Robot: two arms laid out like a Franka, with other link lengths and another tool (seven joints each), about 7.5 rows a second.
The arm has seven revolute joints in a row. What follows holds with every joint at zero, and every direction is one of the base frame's.
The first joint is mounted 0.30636 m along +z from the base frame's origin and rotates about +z.
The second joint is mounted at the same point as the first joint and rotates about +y.
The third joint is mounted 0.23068 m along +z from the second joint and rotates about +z.
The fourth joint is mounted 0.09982 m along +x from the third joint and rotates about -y.
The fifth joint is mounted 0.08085 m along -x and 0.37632 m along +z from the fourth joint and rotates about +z.
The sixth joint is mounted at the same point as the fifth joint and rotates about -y.
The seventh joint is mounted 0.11 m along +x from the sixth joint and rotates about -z.
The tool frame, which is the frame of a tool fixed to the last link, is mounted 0.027 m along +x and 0.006 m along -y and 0.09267 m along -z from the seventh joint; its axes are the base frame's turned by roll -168.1, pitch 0 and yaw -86.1 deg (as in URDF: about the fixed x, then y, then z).
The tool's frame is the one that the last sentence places.
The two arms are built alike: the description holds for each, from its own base.
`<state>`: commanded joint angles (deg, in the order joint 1, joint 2, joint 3, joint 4, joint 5, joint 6, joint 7); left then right.
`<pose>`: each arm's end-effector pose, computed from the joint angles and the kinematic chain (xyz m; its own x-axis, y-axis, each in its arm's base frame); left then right.
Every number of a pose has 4 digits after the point.
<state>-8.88 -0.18 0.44 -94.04 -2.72 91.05 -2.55 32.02 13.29 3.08 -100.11 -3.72 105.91 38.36</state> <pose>0.6046 -0.0989 0.4937 -0.0315 -0.9986 0.0416 -0.9879 0.0248 -0.1528 0.5407 0.3481 0.3254 0.0368 -0.9930 0.1127 -0.9908 -0.0509 -0.1252</pose>
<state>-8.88 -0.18 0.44 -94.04 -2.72 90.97 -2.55 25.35 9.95 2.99 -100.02 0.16 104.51 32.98</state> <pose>0.6045 -0.0989 0.4935 -0.0315 -0.9986 0.0414 -0.9881 0.0249 -0.1515 0.5725 0.2854 0.3591 -0.0125 -0.9993 0.0360 -0.9929 0.0081 -0.1185</pose>
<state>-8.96 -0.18 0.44 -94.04 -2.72 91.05 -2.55 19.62 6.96 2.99 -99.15 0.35 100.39 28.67</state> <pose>0.6045 -0.0997 0.4937 -0.0329 -0.9986 0.0416 -0.9879 0.0262 -0.1528 0.5905 0.2258 0.3911 -0.0377 -0.9988 0.0306 -0.9932 0.0340 -0.1118</pose>
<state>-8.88 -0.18 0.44 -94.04 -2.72 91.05 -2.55 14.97 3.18 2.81 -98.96 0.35 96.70 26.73</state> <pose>0.6046 -0.0989 0.4937 -0.0315 -0.9986 0.0416 -0.9879 0.0248 -0.1528 0.5951 0.1726 0.4262 -0.0876 -0.9957 0.0287 -0.9897 0.0837 -0.1165</pose>
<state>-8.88 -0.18 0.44 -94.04 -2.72 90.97 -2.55 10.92 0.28 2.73 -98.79 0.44 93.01 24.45</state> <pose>0.6045 -0.0989 0.4935 -0.0315 -0.9986 0.0414 -0.9881 0.0249 -0.1515 0.5935 0.1277 0.4508 -0.1194 -0.9924 0.0297 -0.9877 0.1156 -0.1056</pose>
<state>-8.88 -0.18 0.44 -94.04 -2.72 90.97 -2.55 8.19 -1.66 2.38 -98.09 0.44 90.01 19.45</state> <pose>0.6045 -0.0989 0.4935 -0.0315 -0.9986 0.0414 -0.9881 0.0249 -0.1515 0.5907 0.0962 0.4709 -0.0860 -0.9960 0.0238 -0.9917 0.0833 -0.0978</pose>
